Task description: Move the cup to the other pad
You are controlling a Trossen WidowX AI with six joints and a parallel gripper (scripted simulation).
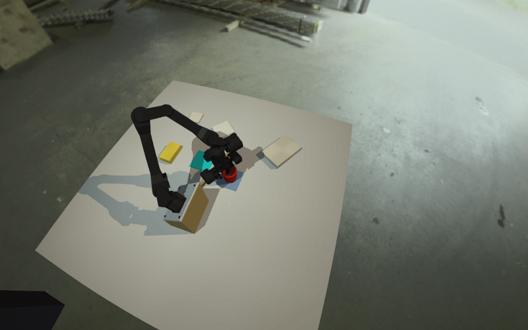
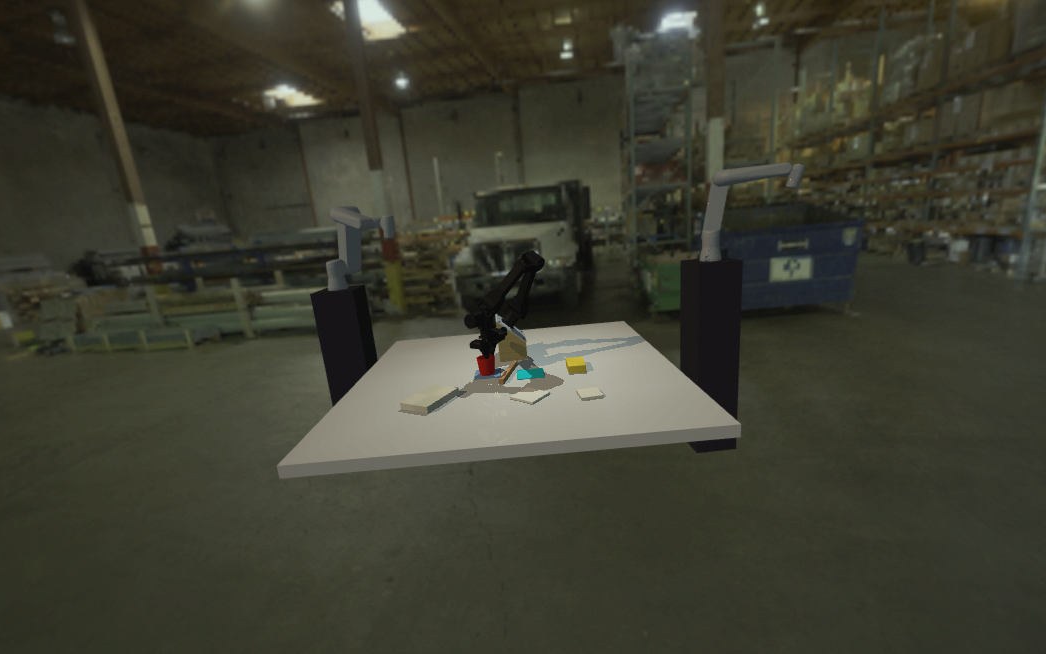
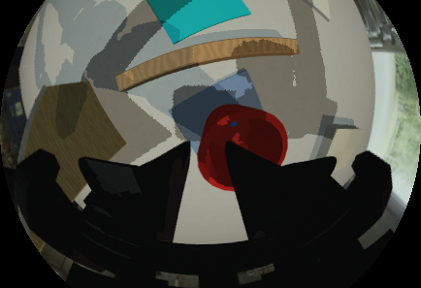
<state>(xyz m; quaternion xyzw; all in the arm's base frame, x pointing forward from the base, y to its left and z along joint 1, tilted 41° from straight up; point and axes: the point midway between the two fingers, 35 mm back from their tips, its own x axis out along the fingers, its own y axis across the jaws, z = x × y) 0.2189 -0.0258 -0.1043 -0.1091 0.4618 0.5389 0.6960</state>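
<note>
The red cup is 20 mm ahead of my gripper tip, 20 mm to the right of it and 20 mm below it. Also, from my gripper tip: blue marble 30 mm ahead, 10 mm to the right, 40 mm below; blue pad 20 mm ahead, 10 mm to the right, 60 mm below; wooden bar 50 mm ahead, 70 mm to the left, 50 mm below.
</note>
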